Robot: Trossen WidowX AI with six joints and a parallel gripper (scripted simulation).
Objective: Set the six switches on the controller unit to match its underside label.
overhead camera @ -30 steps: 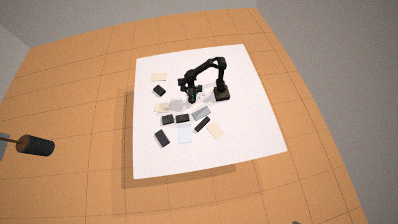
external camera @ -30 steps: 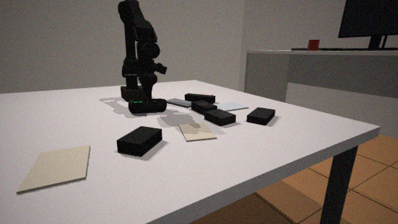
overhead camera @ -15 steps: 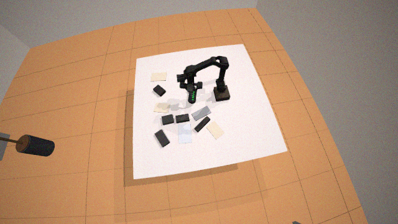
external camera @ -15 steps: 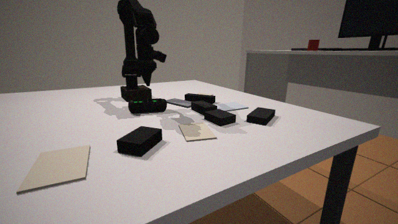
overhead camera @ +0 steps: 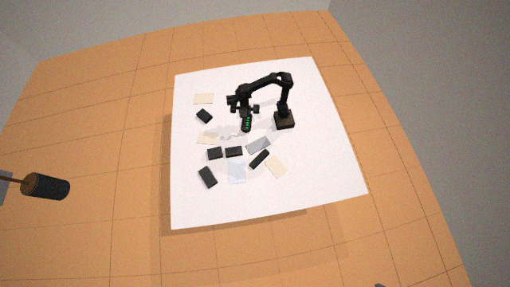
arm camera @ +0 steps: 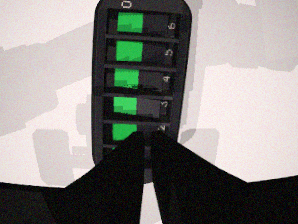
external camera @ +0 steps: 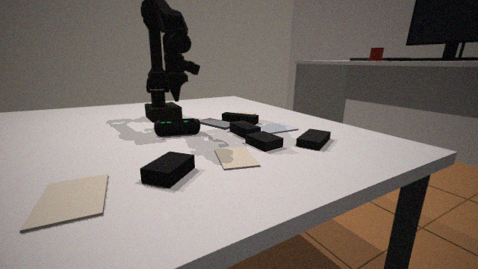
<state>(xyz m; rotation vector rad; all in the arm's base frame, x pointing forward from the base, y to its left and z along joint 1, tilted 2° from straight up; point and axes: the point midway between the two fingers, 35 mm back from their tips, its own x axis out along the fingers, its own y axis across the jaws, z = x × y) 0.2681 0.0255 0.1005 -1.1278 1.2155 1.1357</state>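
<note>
The grey plate lies 170 mm to the left of my gripper tip, 110 mm below it and 70 mm behind it. Also, from my gripper tip: long dark block (280 mm to the left, 100 mm below, 80 mm behind); then pale blue plate (350 mm to the left, 110 mm below, 80 mm ahead).
</note>
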